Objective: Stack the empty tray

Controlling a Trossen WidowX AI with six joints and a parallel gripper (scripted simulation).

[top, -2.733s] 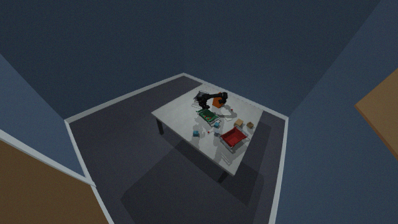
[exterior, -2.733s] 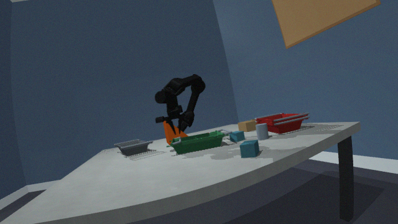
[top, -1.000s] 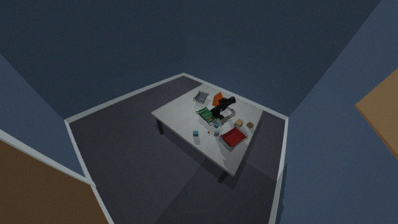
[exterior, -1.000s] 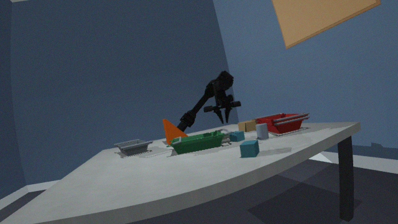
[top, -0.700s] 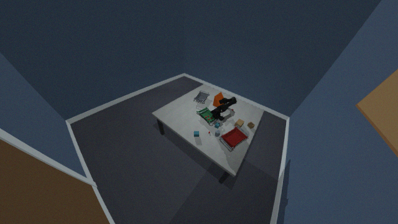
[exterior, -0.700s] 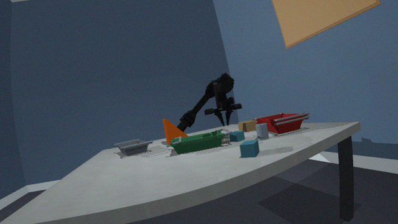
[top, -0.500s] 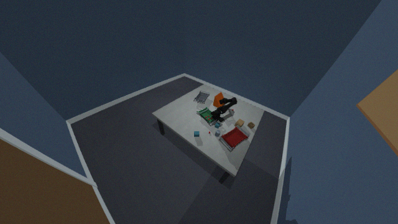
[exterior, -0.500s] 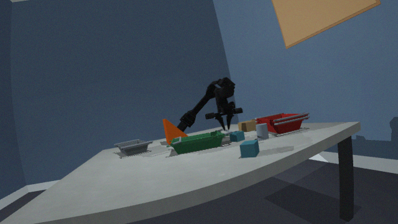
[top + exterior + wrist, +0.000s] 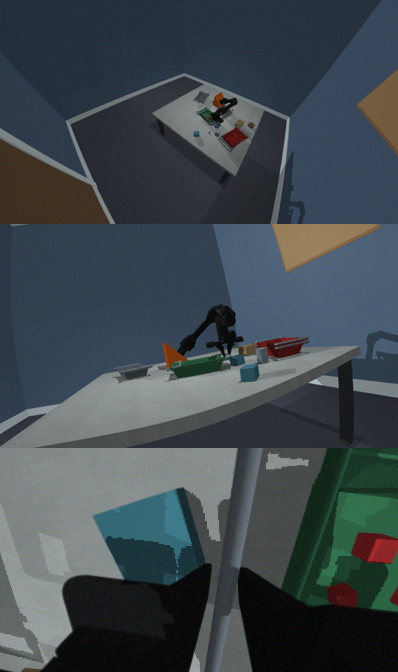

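The grey tray is 300 mm behind my gripper tip and 540 mm to the right of it. The rest, counted from my gripper tip: white sheet: 260 mm behind, 40 mm to the left, 40 mm below; then brown box: 240 mm behind, 240 mm to the left, 10 mm below; then grey cylinder: 130 mm ahead, 130 mm to the left.
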